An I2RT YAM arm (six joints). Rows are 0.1 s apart.
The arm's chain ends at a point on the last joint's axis. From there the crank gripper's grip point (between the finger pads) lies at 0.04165 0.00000 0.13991 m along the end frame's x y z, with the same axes.
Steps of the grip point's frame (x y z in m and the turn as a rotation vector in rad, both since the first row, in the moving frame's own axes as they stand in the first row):
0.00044 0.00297 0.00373 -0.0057 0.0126 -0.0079
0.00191 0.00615 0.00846 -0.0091 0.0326 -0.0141
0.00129 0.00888 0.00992 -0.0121 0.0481 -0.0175
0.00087 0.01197 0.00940 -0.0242 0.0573 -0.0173
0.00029 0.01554 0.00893 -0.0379 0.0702 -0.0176
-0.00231 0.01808 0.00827 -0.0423 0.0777 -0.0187
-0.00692 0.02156 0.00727 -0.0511 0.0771 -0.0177
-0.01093 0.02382 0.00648 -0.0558 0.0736 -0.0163
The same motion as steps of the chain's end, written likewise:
-0.00132 0.00251 0.00427 -0.0057 0.0126 -0.0079
-0.00263 0.00550 0.00989 -0.0091 0.0326 -0.0141
-0.00540 0.00799 0.01209 -0.0121 0.0481 -0.0175
-0.00710 0.00940 0.01205 -0.0242 0.0573 -0.0173
-0.00946 0.01112 0.01228 -0.0379 0.0702 -0.0176
-0.01309 0.01312 0.01203 -0.0423 0.0777 -0.0187
-0.01762 0.01533 0.01106 -0.0511 0.0771 -0.0177
-0.02116 0.01687 0.01012 -0.0558 0.0736 -0.0163

